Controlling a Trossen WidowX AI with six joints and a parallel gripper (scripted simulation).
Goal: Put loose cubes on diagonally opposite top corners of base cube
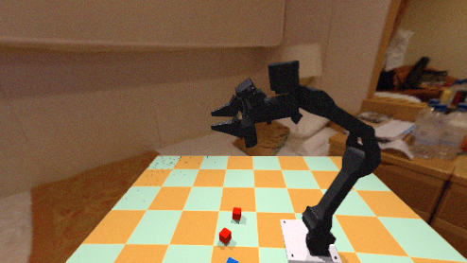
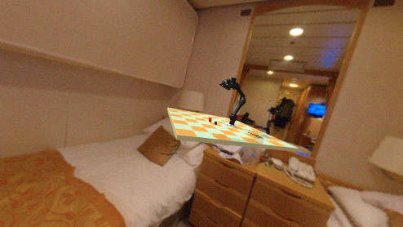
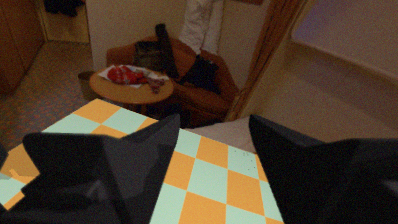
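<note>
Now: the blue cube 40 mm behind my gripper tip, 40 mm to the left of it and 470 mm below it.
</note>
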